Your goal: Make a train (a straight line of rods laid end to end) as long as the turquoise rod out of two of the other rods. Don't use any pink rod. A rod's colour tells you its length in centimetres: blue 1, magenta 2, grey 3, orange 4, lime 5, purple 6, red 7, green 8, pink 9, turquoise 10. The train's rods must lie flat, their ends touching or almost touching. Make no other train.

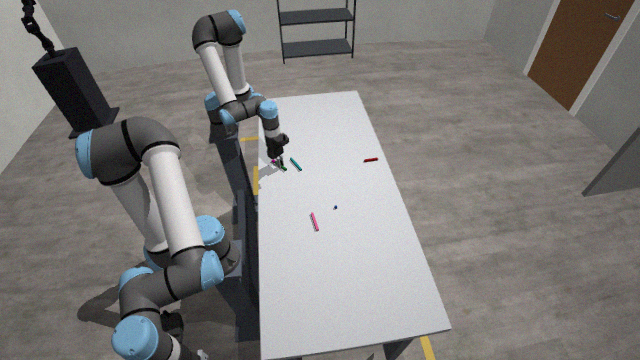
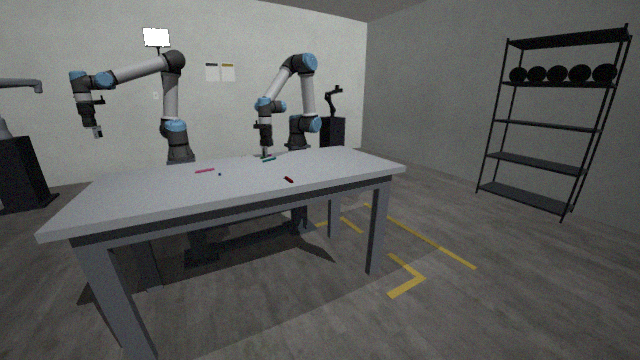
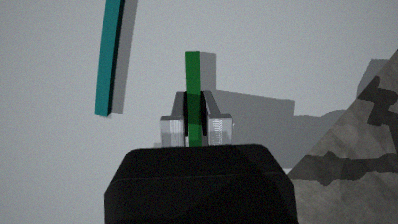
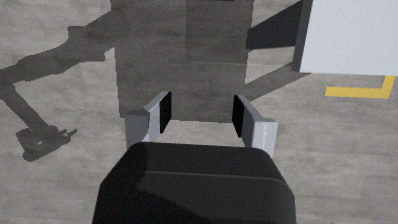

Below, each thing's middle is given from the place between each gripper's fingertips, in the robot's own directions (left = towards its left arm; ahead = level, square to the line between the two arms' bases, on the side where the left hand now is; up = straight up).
The green rod (image 3: 192,58) lies 20 mm below my left hand.
My right gripper is now 32 cm short of the green rod, 86 cm to the right of it and 18 cm above it.
